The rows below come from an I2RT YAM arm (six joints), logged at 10 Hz.
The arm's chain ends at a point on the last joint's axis. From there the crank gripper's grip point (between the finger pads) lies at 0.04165 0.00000 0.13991 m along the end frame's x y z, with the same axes.
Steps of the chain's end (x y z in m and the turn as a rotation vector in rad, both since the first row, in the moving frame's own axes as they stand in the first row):
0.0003 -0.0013 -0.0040 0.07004 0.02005 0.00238
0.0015 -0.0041 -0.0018 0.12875 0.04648 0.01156
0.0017 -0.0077 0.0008 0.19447 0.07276 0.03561
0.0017 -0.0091 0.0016 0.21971 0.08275 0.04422
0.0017 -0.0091 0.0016 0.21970 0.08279 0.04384
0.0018 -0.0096 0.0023 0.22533 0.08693 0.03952
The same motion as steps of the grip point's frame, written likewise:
0.0031 -0.0110 -0.0052 0.07004 0.02005 0.00238
0.0080 -0.0214 -0.0050 0.12875 0.04648 0.01156
0.0122 -0.0328 -0.0051 0.19447 0.07276 0.03561
0.0137 -0.0371 -0.0055 0.21971 0.08275 0.04422
0.0137 -0.0371 -0.0055 0.21970 0.08279 0.04384
0.0143 -0.0385 -0.0052 0.22533 0.08693 0.03952

